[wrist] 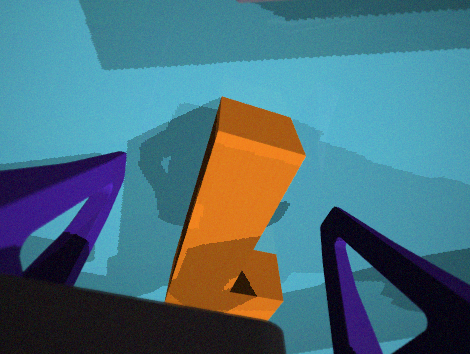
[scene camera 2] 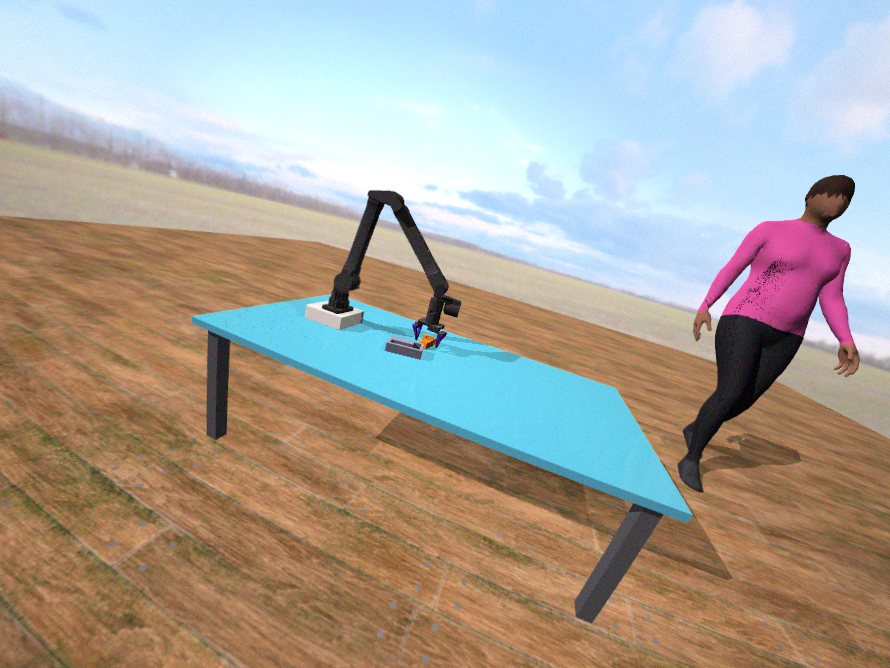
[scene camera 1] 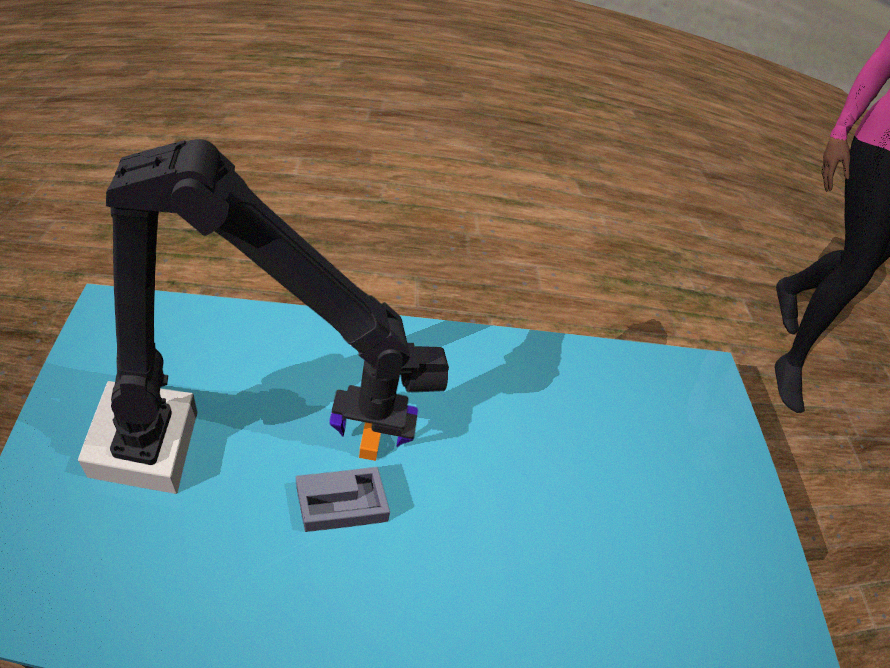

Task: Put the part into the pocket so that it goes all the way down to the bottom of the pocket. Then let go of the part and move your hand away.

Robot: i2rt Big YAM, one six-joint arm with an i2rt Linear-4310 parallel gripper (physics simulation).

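Where they show: gripper, fingertip midpoint: (wrist: pixel 232 192) (scene camera 2: pixel 426 344) (scene camera 1: pixel 370 438); arm's base, origin of the base link: (scene camera 2: pixel 337 309) (scene camera 1: pixel 142 432).
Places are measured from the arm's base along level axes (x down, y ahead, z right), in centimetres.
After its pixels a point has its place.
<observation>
The orange L-shaped part (scene camera 1: pixel 370 442) @[x 2.7, y 39.8, z -7.2 cm] (scene camera 2: pixel 428 341) @[x 2.7, y 40.8, z -8.5 cm] (wrist: pixel 235 190) @[x 2.7, y 40.0, z -7.7 cm] is on the blue table (scene camera 1: pixel 575 502) @[x 5.7, y 77.0, z 0.0 cm] (scene camera 2: pixel 502 391) @[x 5.7, y 76.8, z 7.3 cm] (wrist: pixel 380 114) @[x 5.7, y 34.5, z -4.7 cm], just behind the grey pocket block (scene camera 1: pixel 342 497) @[x 3.8, y 36.0, z 3.8 cm] (scene camera 2: pixel 404 347) @[x 2.4, y 37.2, z 8.4 cm]. It is outside the pocket, and the L-shaped recess shows empty. My gripper (scene camera 1: pixel 371 430) @[x 4.4, y 39.8, z -9.2 cm] (scene camera 2: pixel 429 333) @[x 4.4, y 39.8, z -9.2 cm] (wrist: pixel 232 192) @[x 4.4, y 39.8, z -9.2 cm] is low over the part with its purple fingers spread wide on either side. In the wrist view there is a gap between each finger and the part. The pocket block is not in the wrist view.
The arm's white base (scene camera 1: pixel 136 467) @[x 0.0, y 1.0, z 7.0 cm] (scene camera 2: pixel 333 314) @[x 0.1, y 3.4, z 7.4 cm] stands at the table's left side. A person in a pink top (scene camera 1: pixel 855 237) (scene camera 2: pixel 777 301) stands on the wooden floor beyond the table's right end.
</observation>
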